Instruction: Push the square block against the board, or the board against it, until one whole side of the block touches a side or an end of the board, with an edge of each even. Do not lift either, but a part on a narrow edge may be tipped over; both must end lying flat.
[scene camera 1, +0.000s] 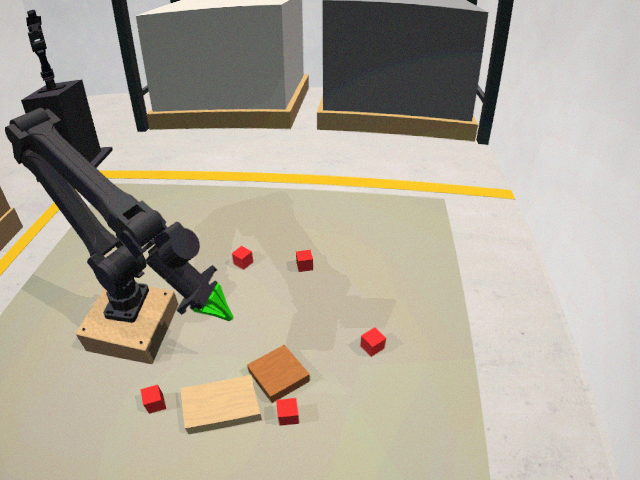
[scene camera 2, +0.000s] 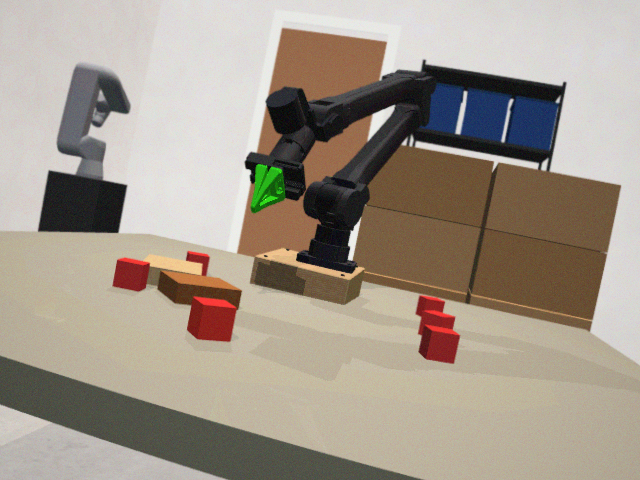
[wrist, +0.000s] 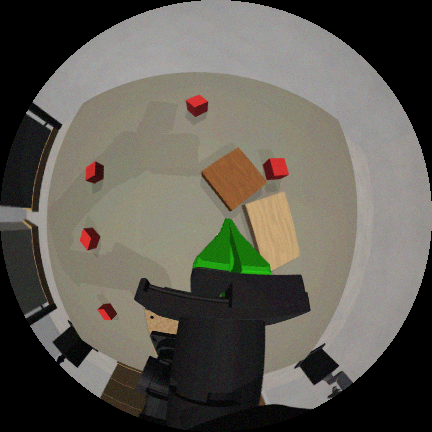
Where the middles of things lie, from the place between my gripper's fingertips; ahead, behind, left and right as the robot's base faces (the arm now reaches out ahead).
My hand is 9 cm short of the square block (scene camera 1: 278, 373), 4 cm to the left of it and 13 cm above it. The rest, counted from my hand: board (scene camera 1: 221, 404): 3 cm behind, 13 cm to the right, 13 cm below.
